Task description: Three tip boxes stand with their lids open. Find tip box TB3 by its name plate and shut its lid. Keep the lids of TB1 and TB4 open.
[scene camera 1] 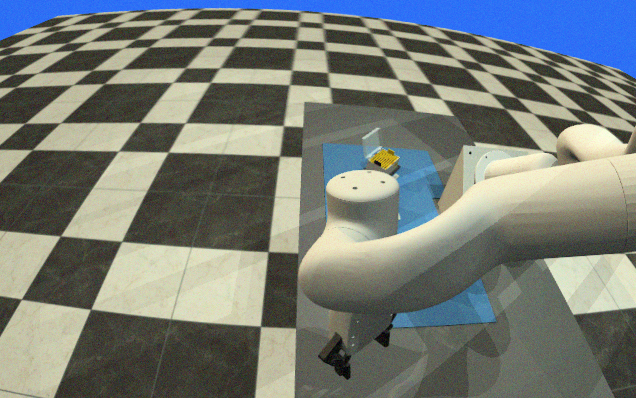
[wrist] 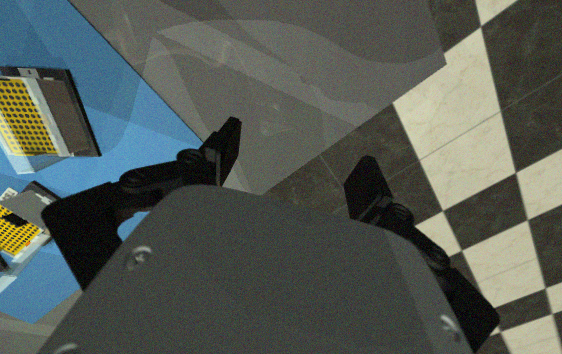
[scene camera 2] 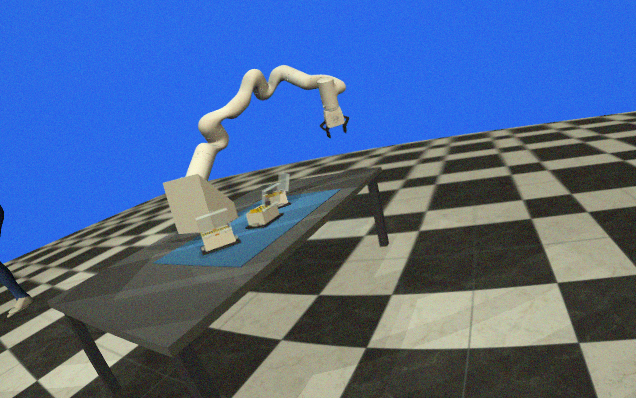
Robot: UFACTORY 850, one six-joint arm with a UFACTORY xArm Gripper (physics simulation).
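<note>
In the scene camera 2 view three pale tip boxes stand in a row with clear lids raised: a near box (scene camera 2: 218,239), a middle box (scene camera 2: 263,216) and a far box (scene camera 2: 281,199). In the scene camera 1 view one box (scene camera 1: 384,161) with a yellow rack shows its lid up; the arm hides much behind it. The wrist view shows parts of two boxes, an upper box (wrist: 25,117) and a lower box (wrist: 17,232), at the left edge. No name plate is readable, so I cannot tell which is TB3. My gripper (scene camera 1: 364,357) (scene camera 2: 337,133) (wrist: 297,154) is open and empty, high up and apart from the boxes.
The boxes stand on a blue mat (scene camera 1: 465,310) (scene camera 2: 185,255) (wrist: 160,135) on a grey table (scene camera 1: 312,125) (scene camera 2: 135,300) (wrist: 280,100). The arm's pale base block (scene camera 1: 456,175) (scene camera 2: 187,205) stands beside the mat. Part of a person's hand (scene camera 2: 21,304) shows at the left edge.
</note>
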